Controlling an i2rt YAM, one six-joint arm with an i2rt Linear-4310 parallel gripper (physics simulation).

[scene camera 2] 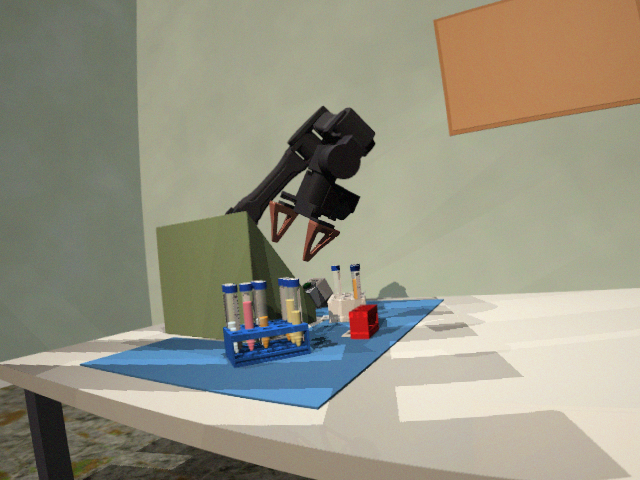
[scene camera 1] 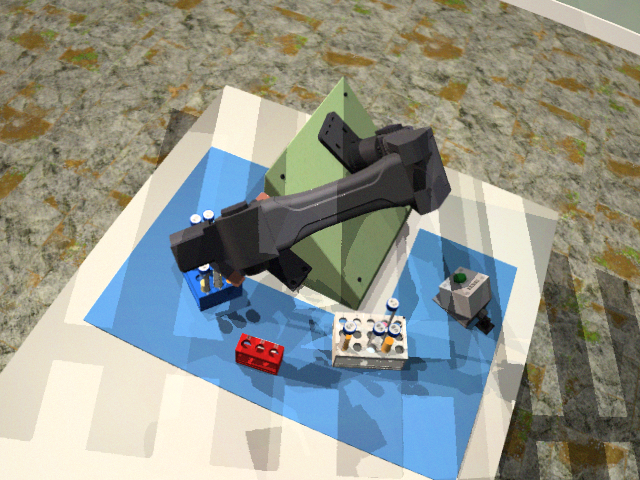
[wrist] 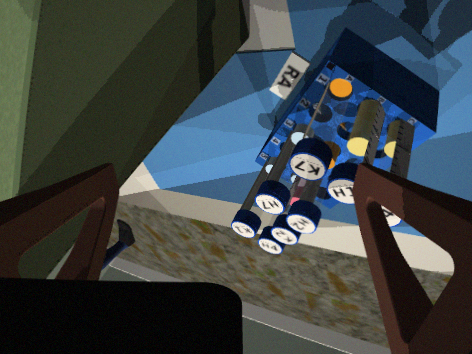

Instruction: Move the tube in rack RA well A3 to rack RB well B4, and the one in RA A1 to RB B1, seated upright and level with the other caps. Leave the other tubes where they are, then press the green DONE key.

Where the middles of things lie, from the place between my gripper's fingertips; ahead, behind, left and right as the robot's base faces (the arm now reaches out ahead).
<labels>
Now: the RA label [wrist: 294,68] 170 mm below my hand, 50 mm to the right of it and 50 mm behind it. Also, from my hand: grey box with green button [scene camera 1: 464,295]: 400 mm to the left, 140 mm behind, 130 mm below.
</labels>
